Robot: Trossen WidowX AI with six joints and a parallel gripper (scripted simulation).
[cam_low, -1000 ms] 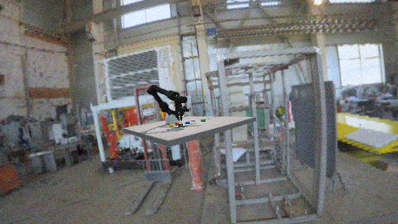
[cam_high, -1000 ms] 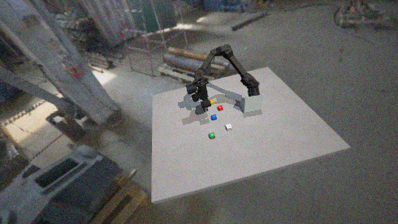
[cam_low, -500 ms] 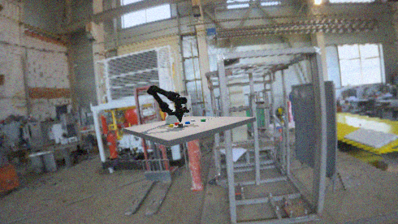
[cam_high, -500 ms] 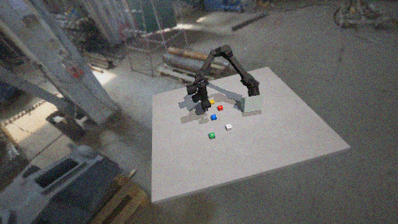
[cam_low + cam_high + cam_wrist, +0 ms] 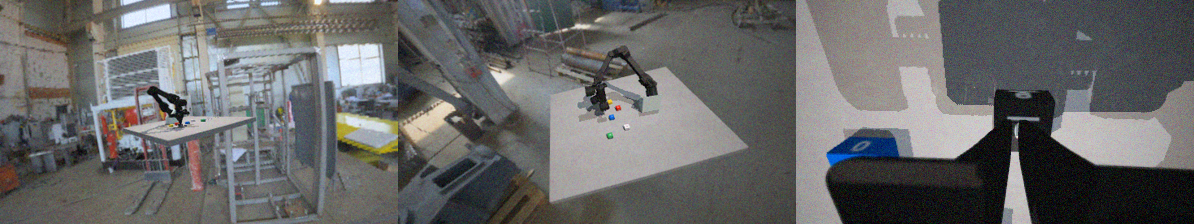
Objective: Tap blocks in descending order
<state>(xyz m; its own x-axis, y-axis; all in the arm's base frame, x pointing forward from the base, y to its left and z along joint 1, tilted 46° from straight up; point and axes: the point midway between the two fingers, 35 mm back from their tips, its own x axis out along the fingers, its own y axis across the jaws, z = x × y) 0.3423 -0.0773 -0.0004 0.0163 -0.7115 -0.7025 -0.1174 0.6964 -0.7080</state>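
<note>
The black block lies 1 cm below my gripper tip. Also, from my gripper tip: red block: 11 cm behind, 1 cm to the left, 1 cm below; yellow block: 6 cm behind, 7 cm to the right, 1 cm below; blue block: 5 cm behind, 9 cm to the left, 1 cm below.
</note>
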